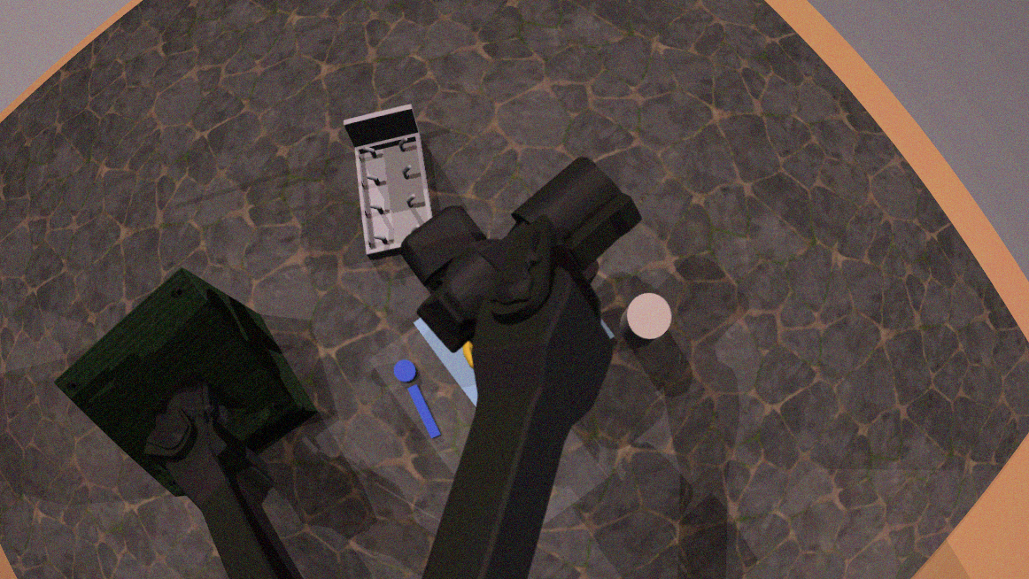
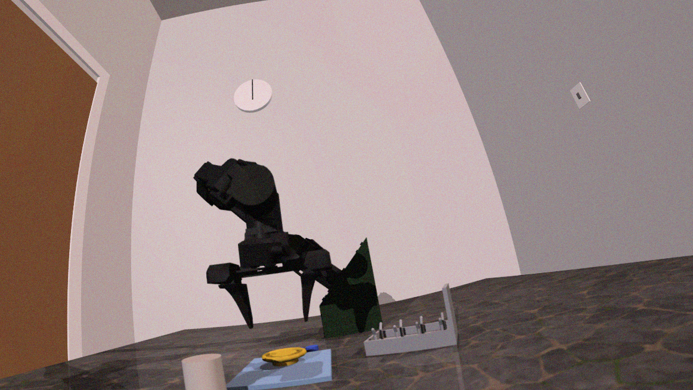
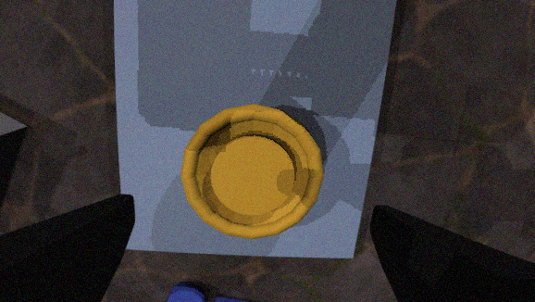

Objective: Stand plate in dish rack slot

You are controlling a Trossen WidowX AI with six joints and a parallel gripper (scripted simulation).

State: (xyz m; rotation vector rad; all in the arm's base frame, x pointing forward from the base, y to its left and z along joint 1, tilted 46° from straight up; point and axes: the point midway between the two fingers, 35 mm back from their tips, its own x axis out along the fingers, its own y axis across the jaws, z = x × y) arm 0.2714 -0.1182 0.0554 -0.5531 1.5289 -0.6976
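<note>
Right now the yellow plate is 50 mm below my gripper tip. The rest, counted from my gripper tip: white cylinder: 120 mm ahead, 80 mm to the right, 40 mm below; then light blue mat: 20 mm ahead, 60 mm below; then blue spoon: 100 mm behind, 20 mm to the left, 60 mm below.
</note>
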